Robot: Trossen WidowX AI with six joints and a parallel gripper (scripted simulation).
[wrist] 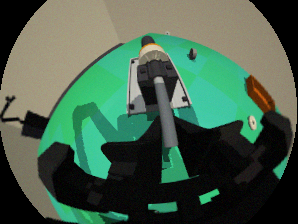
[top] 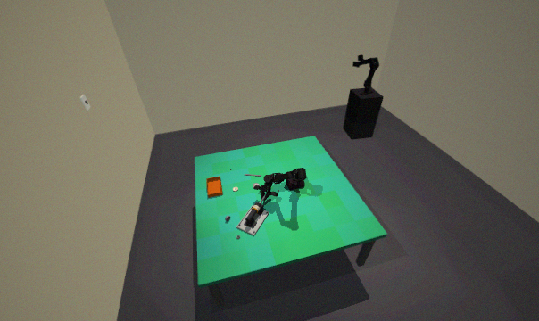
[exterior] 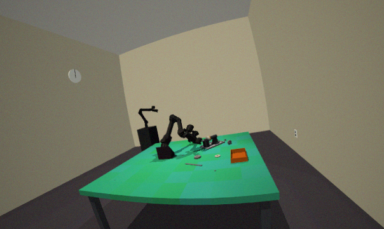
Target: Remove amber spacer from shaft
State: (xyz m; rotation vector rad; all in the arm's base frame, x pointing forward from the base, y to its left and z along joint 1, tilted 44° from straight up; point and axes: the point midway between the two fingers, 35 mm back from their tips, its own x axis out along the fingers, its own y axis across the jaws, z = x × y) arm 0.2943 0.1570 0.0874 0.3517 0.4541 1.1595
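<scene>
Now: the grey shaft 40 mm to the left of my gripper tip, 30 mm ahead of it and 20 mm above it. The rest, counted from my gripper tip: pale washer 220 mm to the right, 210 mm ahead, 50 mm below; grey disc 230 mm to the right, 50 mm below, 30 mm ahead; orange tray 380 mm ahead, 270 mm to the right, 50 mm below.
</scene>
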